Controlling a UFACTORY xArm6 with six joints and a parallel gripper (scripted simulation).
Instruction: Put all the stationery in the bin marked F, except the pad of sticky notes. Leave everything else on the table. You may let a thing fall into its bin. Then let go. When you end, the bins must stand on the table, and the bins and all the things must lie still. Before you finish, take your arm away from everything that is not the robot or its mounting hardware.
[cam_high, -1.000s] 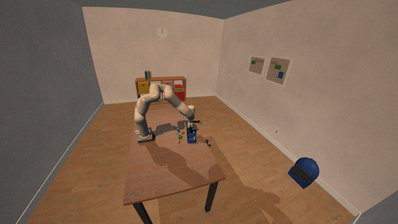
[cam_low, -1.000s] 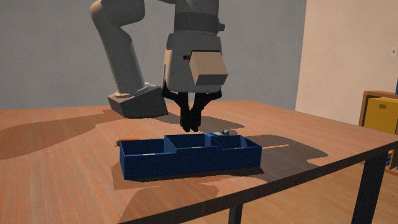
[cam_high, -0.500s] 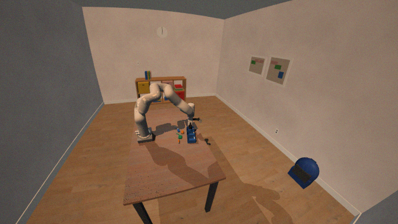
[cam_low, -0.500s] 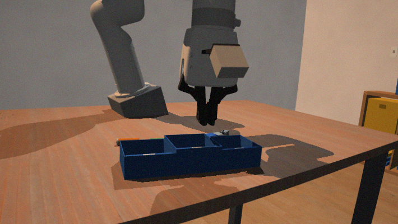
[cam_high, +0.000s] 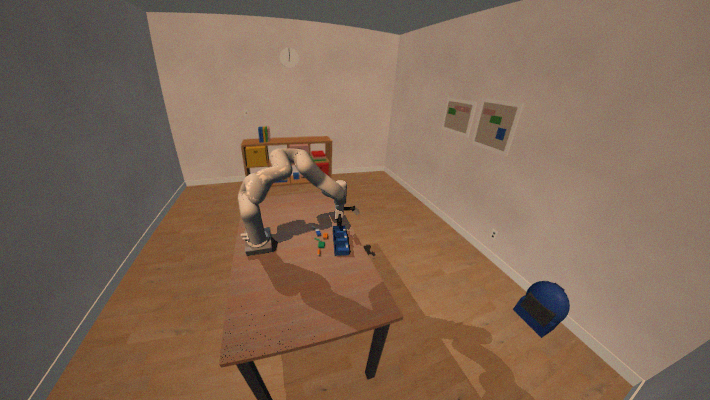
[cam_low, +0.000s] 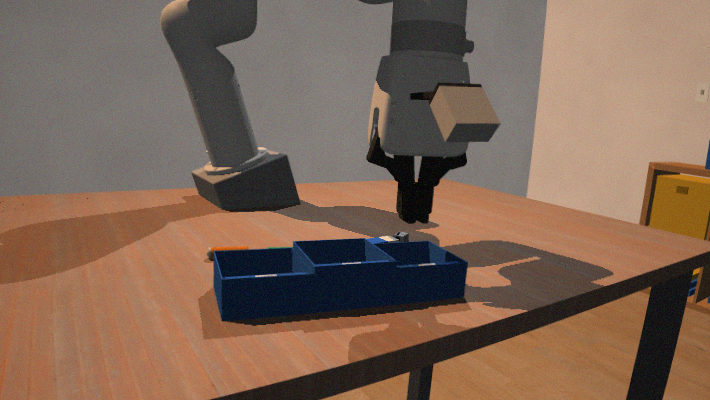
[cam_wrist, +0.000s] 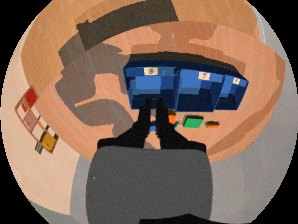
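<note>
The blue-and-white piece lies 13 cm behind my hand, 9 cm below it and 5 cm to the left of it. From my hand the other things lie so: orange block (9 cm below, 9 cm behind, 2 cm to the right); then thin green stick (14 cm behind, 9 cm below, 3 cm to the right); then three joined blue bins (8 cm to the right, 7 cm below, 1 cm behind).
</note>
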